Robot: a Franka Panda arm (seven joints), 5 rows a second.
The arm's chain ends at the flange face. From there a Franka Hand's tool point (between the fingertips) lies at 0.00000 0.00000 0.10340 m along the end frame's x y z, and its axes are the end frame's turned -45 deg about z.
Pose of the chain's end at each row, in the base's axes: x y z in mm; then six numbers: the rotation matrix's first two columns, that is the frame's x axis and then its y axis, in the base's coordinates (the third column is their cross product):
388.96 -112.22 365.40 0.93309 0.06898 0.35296 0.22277 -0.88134 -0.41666
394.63 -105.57 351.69 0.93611 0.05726 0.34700 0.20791 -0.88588 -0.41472
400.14 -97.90 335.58 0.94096 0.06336 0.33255 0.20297 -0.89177 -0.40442
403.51 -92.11 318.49 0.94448 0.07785 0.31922 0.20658 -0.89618 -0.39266
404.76 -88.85 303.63 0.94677 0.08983 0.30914 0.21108 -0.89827 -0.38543
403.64 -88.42 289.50 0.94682 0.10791 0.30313 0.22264 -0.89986 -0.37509
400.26 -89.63 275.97 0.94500 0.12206 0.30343 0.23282 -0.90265 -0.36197
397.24 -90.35 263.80 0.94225 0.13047 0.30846 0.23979 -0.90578 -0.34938
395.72 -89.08 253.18 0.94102 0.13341 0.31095 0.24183 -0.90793 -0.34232
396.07 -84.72 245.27 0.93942 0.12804 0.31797 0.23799 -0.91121 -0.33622
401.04 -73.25 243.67 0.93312 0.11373 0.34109 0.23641 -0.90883 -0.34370
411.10 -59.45 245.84 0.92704 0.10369 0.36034 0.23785 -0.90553 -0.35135
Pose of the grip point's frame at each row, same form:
418.15 -63.89 278.78 0.50227 0.67198 0.54420 0.81732 -0.57443 -0.04504
423.96 -57.97 264.71 0.51492 0.66690 0.53862 0.80894 -0.58592 -0.04789
428.15 -51.57 247.49 0.52184 0.67538 0.52112 0.80888 -0.58577 -0.05082
429.93 -46.94 229.31 0.52177 0.68874 0.50338 0.81392 -0.57865 -0.05193
429.89 -44.37 213.73 0.52021 0.69869 0.49114 0.81872 -0.57165 -0.05395
427.66 -44.72 198.92 0.51207 0.71260 0.47957 0.82693 -0.55999 -0.05088
424.01 -46.96 184.83 0.50359 0.72458 0.47051 0.83284 -0.55196 -0.04139
421.42 -48.66 172.32 0.49671 0.73274 0.46516 0.83583 -0.54823 -0.02893
420.19 -48.00 161.50 0.49440 0.73634 0.46193 0.83640 -0.54767 -0.02218
421.58 -44.24 153.61 0.49599 0.73486 0.46258 0.83255 -0.55378 -0.01290
429.05 -31.75 153.20 0.49265 0.72306 0.48422 0.82698 -0.56222 -0.00185
441.07 -16.91 156.49 0.48733 0.71363 0.50324 0.82370 -0.56699 0.00636

